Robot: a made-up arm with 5 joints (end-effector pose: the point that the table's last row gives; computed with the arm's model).
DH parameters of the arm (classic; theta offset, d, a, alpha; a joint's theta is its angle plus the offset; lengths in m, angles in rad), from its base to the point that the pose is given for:
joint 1: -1.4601 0 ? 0
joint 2: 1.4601 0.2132 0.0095 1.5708
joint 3: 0 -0.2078 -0.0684 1.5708
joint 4: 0 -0.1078 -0.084 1.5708
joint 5: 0 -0.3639 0.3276 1.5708
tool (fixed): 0 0.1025 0 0
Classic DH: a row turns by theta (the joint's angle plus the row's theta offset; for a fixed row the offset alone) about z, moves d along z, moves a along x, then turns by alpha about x.
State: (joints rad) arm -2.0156 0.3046 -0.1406 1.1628 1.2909
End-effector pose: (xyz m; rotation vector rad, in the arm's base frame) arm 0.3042 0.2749 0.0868 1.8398 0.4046 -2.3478
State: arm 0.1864 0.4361 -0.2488 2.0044 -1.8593
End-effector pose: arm -0.5808 0.6864 0.6635 -1.4098 -1.4473 -0.6873
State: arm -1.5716 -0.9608 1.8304 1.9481 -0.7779
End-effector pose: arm 0.6801 -0.0305 -0.3129 0.8961 1.2760 0.8121
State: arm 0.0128 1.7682 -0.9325 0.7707 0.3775
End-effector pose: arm 0.1922 0.3421 0.3719 -1.1033 0.6026 0.7534
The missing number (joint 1, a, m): -0.3014
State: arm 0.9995 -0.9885 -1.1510 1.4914 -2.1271
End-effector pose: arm -0.1500 0.6572 0.7671 -1.5343 -0.7914 0.1133
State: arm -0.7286 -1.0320 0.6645 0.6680 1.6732
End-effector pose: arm 0.1246 0.3474 -0.1554 1.3589 0.1453 -1.7964
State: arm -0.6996 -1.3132 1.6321 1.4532 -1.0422
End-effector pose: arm 0.4967 0.5436 -0.2437 1.2668 1.3685 1.2052
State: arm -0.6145 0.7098 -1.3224 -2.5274 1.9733
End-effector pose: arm -0.0540 0.6841 -0.0747 0.9613 -0.8641 -2.7172
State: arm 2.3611 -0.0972 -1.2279 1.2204 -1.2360
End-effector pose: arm -0.4876 -0.1118 0.7748 -0.5432 -1.1760 1.5842
